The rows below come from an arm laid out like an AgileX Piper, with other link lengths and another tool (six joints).
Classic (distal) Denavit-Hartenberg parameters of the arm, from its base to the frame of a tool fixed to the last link. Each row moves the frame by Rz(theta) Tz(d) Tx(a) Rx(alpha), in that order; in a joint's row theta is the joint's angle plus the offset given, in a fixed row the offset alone. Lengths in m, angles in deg.
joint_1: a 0  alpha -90  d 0.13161  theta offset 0
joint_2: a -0.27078  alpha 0  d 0  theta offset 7.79
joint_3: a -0.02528  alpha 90  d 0  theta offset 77.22
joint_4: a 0  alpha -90  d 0.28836  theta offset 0
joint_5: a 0  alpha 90  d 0  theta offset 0
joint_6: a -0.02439  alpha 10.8  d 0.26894  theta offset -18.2
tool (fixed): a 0  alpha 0  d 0.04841  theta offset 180
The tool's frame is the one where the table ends.
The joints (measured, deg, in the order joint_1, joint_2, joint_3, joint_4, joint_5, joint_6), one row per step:
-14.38, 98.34, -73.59, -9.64, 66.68, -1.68
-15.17, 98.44, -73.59, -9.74, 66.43, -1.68
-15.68, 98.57, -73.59, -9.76, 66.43, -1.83
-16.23, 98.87, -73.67, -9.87, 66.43, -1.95
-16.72, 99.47, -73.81, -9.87, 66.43, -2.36
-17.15, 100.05, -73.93, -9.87, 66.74, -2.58
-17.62, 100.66, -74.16, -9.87, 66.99, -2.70
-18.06, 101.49, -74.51, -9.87, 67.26, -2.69
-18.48, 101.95, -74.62, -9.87, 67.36, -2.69
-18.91, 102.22, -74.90, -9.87, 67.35, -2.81
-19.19, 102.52, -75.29, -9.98, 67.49, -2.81
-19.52, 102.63, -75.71, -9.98, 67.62, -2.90
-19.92, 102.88, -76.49, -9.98, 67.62, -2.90
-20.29, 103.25, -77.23, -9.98, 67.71, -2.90
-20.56, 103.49, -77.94, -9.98, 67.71, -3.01
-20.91, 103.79, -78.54, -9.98, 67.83, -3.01
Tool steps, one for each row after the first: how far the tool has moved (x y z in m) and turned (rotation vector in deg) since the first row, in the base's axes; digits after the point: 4 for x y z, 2 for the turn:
-0.0010, -0.0059, -0.0004, -0.11, -0.12, -0.72
-0.0026, -0.0092, -0.0013, -0.10, 0.03, -1.07
-0.0044, -0.0132, -0.0029, -0.15, 0.29, -1.47
-0.0061, -0.0161, -0.0064, -0.03, 0.81, -1.55
-0.0094, -0.0182, -0.0100, 0.17, 1.58, -1.81
-0.0120, -0.0209, -0.0131, 0.34, 2.21, -2.20
-0.0144, -0.0235, -0.0172, 0.55, 2.92, -2.69
-0.0165, -0.0259, -0.0198, 0.68, 3.35, -3.13
-0.0165, -0.0290, -0.0202, 0.69, 3.35, -3.44
-0.0164, -0.0317, -0.0202, 0.61, 3.43, -3.70
-0.0157, -0.0345, -0.0188, 0.55, 3.27, -3.96
-0.0125, -0.0386, -0.0163, 0.40, 2.76, -4.37
-0.0102, -0.0423, -0.0150, 0.32, 2.49, -4.75
-0.0071, -0.0455, -0.0128, 0.18, 2.07, -4.92
-0.0058, -0.0487, -0.0117, 0.12, 1.89, -5.29

